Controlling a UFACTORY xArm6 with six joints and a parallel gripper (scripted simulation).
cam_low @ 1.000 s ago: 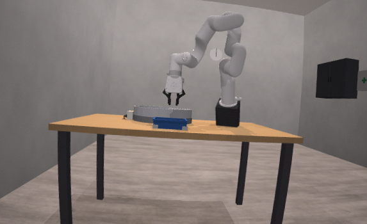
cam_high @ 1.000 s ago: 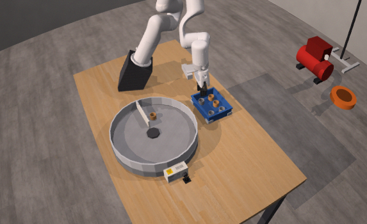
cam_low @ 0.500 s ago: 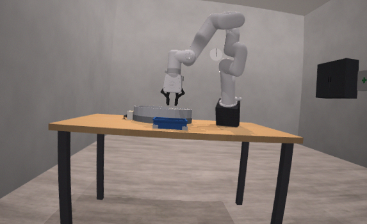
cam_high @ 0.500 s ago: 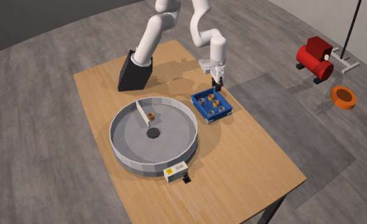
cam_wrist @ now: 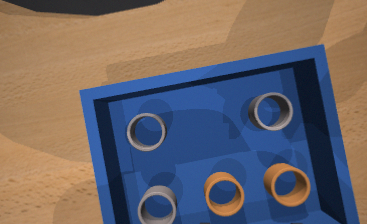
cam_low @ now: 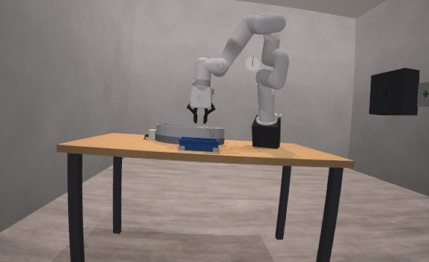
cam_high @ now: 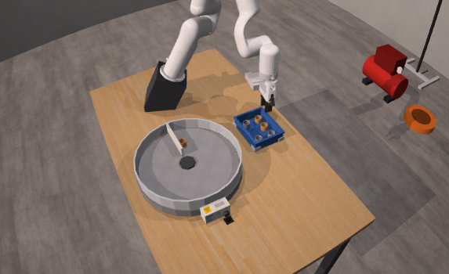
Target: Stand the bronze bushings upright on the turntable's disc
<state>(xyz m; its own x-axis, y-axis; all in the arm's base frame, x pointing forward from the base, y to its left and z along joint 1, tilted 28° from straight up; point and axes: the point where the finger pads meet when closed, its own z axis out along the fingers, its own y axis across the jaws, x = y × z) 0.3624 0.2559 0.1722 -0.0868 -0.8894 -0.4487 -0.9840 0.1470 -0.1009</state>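
The blue crate lies 3 cm to the right of my hand and 12 cm below it. Also, from my hand: grey turntable disc (9 cm ahead, 39 cm to the right, 9 cm below).
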